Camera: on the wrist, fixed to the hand. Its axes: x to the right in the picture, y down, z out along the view.
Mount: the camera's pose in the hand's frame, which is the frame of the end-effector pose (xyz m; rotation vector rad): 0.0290 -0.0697 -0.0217 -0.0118 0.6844 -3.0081
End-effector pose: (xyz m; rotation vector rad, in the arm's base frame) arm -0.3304 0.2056 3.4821 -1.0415 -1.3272 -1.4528
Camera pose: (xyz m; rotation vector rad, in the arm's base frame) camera -0.4056 0.1846 3.4906 -1.5826 0.8042 1.3462
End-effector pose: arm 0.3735 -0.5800 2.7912 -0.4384 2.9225 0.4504
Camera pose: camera 0.3653 -0.6580 2.7872 2.9757 0.2972 0.2970
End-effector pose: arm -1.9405 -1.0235 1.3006 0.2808 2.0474 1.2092
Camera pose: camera -1.9641 -1.0602 1.2353 -2.3408 0.5544 -0.8398
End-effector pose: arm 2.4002 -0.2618 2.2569 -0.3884 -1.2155 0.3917
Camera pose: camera 2.4352 -0.3099 2.3082 1.3144 -0.0472 -2.1056
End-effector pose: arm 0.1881 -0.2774 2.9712 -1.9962 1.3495 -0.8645
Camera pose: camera 0.2191 -0.2842 3.0430 1.1086 1.6252 1.1328
